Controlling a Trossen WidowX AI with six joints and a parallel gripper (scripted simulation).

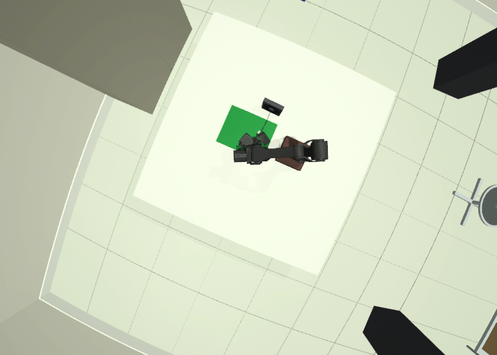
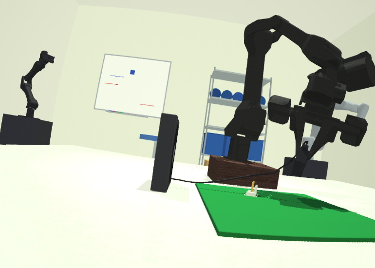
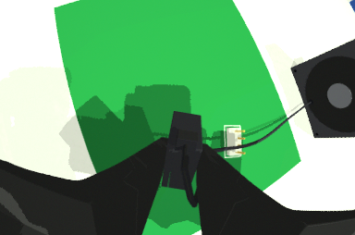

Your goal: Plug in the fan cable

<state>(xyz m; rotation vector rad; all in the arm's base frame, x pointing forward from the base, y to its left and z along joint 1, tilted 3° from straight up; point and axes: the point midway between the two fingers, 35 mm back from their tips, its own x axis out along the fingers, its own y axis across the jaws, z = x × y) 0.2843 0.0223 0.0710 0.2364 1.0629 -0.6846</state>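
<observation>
Now: gripper tip 4 cm short of the green board, 5 cm to the left of it and 10 cm above it. Also, from my gripper tip: white four-pin fan header 4 cm behind, 7 cm to the right, 8 cm below; then black plug 1 cm below; then black fan 7 cm behind, 22 cm to the right, 2 cm below.
</observation>
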